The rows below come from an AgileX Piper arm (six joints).
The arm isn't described. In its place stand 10 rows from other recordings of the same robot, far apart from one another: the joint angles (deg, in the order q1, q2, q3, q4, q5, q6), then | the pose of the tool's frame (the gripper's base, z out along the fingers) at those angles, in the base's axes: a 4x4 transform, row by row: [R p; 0 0 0 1], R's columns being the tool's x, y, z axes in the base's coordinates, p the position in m.
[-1.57 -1.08 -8.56 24.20 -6.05 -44.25] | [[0.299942 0.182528 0.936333 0.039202], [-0.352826 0.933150 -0.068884 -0.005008], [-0.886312 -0.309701 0.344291 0.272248], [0 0 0 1]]
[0.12 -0.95 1.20 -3.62 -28.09 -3.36] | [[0.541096 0.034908 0.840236 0.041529], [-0.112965 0.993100 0.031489 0.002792], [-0.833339 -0.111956 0.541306 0.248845], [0 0 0 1]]
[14.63 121.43 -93.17 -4.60 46.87 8.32] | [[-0.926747 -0.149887 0.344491 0.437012], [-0.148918 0.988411 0.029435 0.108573], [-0.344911 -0.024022 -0.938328 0.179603], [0 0 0 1]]
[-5.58 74.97 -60.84 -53.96 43.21 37.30] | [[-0.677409 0.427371 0.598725 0.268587], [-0.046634 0.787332 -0.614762 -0.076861], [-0.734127 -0.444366 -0.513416 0.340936], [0 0 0 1]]
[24.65 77.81 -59.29 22.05 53.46 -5.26] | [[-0.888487 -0.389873 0.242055 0.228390], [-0.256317 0.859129 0.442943 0.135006], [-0.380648 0.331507 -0.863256 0.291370], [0 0 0 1]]
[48.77 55.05 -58.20 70.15 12.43 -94.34] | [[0.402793 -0.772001 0.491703 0.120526], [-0.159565 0.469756 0.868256 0.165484], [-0.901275 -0.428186 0.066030 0.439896], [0 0 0 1]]
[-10.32 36.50 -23.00 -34.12 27.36 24.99] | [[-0.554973 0.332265 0.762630 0.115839], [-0.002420 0.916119 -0.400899 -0.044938], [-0.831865 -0.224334 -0.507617 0.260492], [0 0 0 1]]
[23.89 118.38 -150.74 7.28 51.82 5.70] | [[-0.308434 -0.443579 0.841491 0.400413], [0.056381 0.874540 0.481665 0.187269], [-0.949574 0.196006 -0.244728 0.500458], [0 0 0 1]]
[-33.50 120.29 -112.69 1.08 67.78 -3.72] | [[-0.815755 0.500681 0.289590 0.382648], [0.470675 0.865627 -0.170751 -0.251365], [-0.336169 -0.002988 -0.941797 0.272239], [0 0 0 1]]
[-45.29 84.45 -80.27 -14.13 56.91 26.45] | [[-0.299659 0.921561 0.246841 0.206457], [0.747062 0.387578 -0.540076 -0.235013], [-0.593383 0.022567 -0.804604 0.360148], [0 0 0 1]]
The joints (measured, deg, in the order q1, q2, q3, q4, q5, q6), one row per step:
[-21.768 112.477 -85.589 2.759 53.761 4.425]
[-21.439 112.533 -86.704 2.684 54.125 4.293]
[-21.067 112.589 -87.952 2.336 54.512 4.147]
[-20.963 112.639 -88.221 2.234 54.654 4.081]
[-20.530 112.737 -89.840 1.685 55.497 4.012]
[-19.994 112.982 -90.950 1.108 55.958 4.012]
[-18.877 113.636 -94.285 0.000 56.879 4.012]
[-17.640 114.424 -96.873 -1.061 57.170 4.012]
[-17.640 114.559 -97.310 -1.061 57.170 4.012]
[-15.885 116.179 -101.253 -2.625 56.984 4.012]
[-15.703 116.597 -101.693 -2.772 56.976 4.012]
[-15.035 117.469 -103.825 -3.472 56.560 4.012]
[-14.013 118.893 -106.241 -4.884 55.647 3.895]
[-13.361 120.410 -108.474 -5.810 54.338 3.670]
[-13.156 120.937 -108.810 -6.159 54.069 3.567]
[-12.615 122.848 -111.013 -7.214 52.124 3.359]
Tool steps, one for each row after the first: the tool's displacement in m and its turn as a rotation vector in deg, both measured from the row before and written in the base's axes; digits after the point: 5 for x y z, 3 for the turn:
[0.00325 0.00115 0.00460 -0.348 -0.616 0.500]
[0.00344 0.00106 0.00523 -0.629 -0.625 0.649]
[0.00075 0.00038 0.00083 -0.133 -0.034 0.207]
[0.00367 0.00122 0.00653 -0.737 -0.448 0.702]
[0.00340 0.00211 0.00326 -0.653 -0.190 0.720]
[0.00943 0.00386 0.01074 -1.589 -1.306 1.425]
[0.00889 0.00534 0.00657 -1.453 -1.110 1.481]
[0.00113 -0.00036 0.00112 -0.092 -0.288 0.000]
[0.01440 0.00756 0.00729 -2.192 -1.960 2.061]
[0.00205 0.00069 -0.00104 -0.147 0.011 0.208]
[0.00738 0.00248 0.00417 -1.107 -1.433 0.803]
[0.01013 0.00396 0.00164 -1.869 -1.474 1.393]
[0.00980 0.00197 0.00016 -1.453 -1.707 1.089]
[0.00240 0.00074 -0.00236 -0.398 0.024 0.365]
[0.01103 0.00097 -0.00287 -1.587 -1.898 1.073]

